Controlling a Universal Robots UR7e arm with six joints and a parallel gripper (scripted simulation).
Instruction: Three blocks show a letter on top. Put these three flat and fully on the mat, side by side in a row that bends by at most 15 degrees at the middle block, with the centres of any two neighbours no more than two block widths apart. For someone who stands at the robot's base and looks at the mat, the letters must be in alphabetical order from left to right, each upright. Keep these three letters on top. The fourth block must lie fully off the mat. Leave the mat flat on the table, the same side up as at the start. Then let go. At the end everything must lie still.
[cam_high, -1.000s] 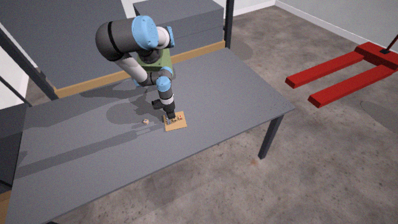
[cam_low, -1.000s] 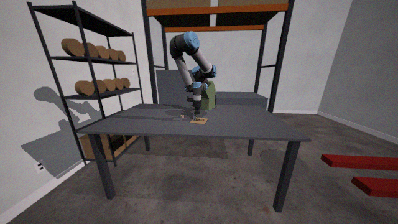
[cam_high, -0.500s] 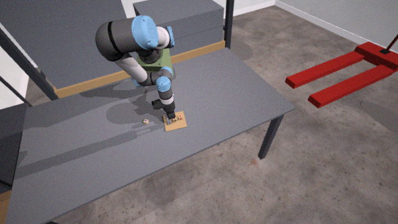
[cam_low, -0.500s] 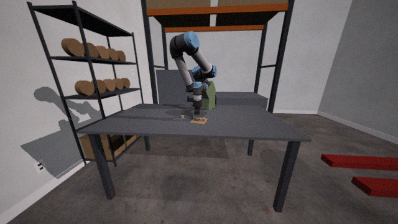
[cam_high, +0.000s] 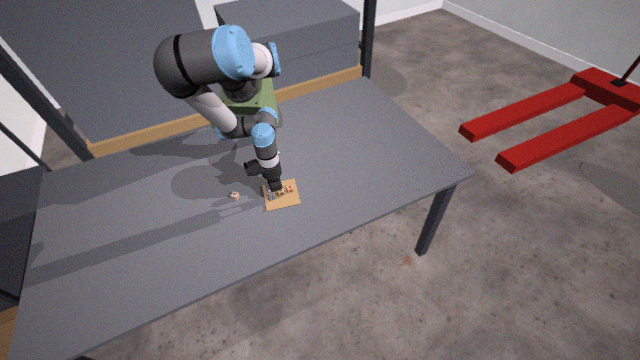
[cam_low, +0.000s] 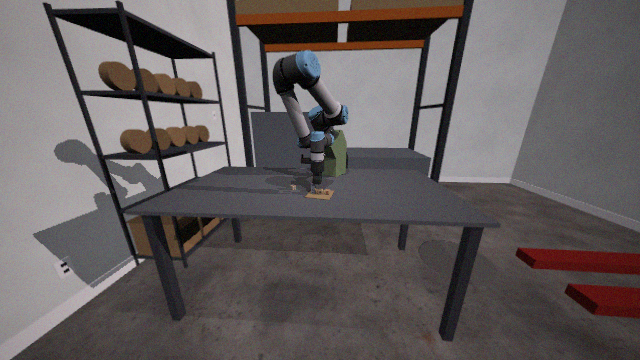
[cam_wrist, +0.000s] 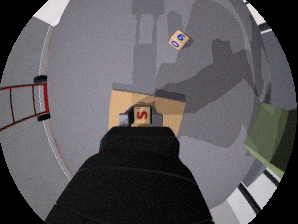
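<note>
The tan mat is 10 mm ahead of my hand, 40 mm to the left of it and 20 mm below it.
</note>
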